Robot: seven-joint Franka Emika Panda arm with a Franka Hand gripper.
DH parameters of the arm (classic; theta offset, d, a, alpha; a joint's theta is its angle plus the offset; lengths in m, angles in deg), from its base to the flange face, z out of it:
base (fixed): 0 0 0 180
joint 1: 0 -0.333 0 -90
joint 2: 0 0 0 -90
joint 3: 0 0.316 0.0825 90
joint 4: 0 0 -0.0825 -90
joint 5: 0 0.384 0 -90
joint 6: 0 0 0.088 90
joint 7: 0 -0.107 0 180
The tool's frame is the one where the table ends.
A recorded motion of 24 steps. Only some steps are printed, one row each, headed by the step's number.
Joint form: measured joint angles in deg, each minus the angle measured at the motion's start. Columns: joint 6, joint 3, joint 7, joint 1, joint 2, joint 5, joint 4.
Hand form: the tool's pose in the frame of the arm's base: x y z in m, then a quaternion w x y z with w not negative. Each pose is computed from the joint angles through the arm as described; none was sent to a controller.
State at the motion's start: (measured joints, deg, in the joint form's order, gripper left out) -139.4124 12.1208 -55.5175 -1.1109 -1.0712 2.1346 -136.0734
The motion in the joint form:
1: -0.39 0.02 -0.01 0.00 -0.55 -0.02 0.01
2: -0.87 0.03 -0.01 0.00 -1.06 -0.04 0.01
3: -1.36 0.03 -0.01 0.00 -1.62 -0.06 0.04
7: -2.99 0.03 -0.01 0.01 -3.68 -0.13 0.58
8: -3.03 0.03 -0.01 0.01 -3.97 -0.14 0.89
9: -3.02 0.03 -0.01 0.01 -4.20 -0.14 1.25
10: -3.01 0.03 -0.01 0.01 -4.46 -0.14 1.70
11: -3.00 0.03 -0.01 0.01 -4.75 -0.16 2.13
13: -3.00 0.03 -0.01 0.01 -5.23 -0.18 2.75
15: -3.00 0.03 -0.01 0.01 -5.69 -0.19 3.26
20: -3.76 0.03 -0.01 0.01 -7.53 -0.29 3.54
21: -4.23 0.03 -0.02 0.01 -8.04 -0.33 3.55
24: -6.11 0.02 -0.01 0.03 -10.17 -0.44 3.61
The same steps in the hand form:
1: 0.4894 0.1154 0.3148 0.02309 -0.92732 0.37350 -0.00692
2: 0.4901 0.1156 0.3112 0.02357 -0.92734 0.37343 -0.00638
3: 0.4909 0.1158 0.3074 0.02408 -0.92732 0.37346 -0.00572
7: 0.4958 0.1169 0.2960 0.02731 -0.92715 0.37366 -0.00511
8: 0.4975 0.1173 0.2957 0.02802 -0.92713 0.37364 -0.00531
9: 0.4995 0.1177 0.2962 0.02900 -0.92709 0.37367 -0.00596
10: 0.5019 0.1183 0.2970 0.03032 -0.92703 0.37370 -0.00701
11: 0.5043 0.1188 0.2975 0.03135 -0.92702 0.37362 -0.00775
13: 0.5076 0.1196 0.2976 0.03273 -0.92698 0.37358 -0.00838
15: 0.5103 0.1202 0.2971 0.03367 -0.92694 0.37361 -0.00836
20: 0.5119 0.1207 0.2838 0.03201 -0.92704 0.37360 -0.00143
21: 0.5124 0.1208 0.2801 0.03242 -0.92701 0.37364 -0.00095
24: 0.5139 0.1211 0.2643 0.03403 -0.92679 0.37402 0.00170

